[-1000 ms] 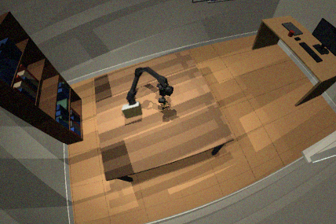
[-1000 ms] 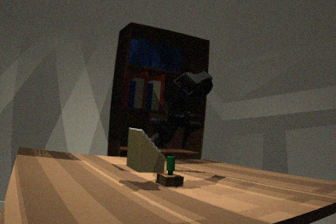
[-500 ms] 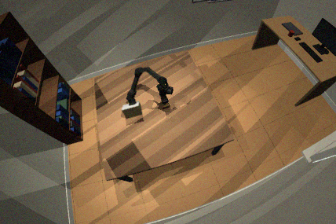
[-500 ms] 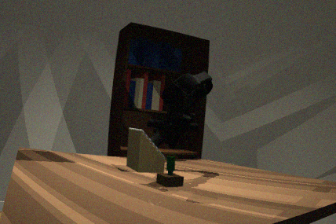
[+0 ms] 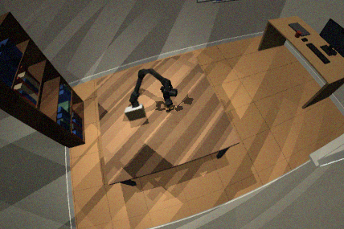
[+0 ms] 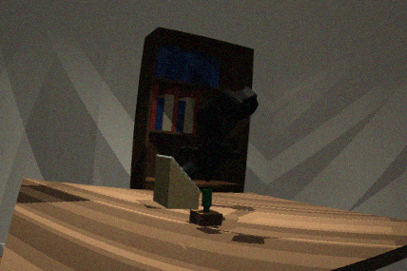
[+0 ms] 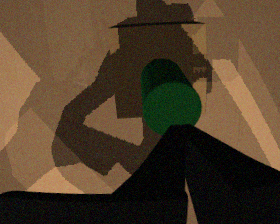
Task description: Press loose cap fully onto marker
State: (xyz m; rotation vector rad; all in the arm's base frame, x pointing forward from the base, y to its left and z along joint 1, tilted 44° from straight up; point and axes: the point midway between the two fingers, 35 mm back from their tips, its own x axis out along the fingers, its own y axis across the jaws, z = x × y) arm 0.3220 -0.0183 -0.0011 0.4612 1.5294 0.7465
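The green cap is 50 mm below my gripper tip. Also, from my gripper tip: dark marker (60 mm below); then holder block (120 mm below).
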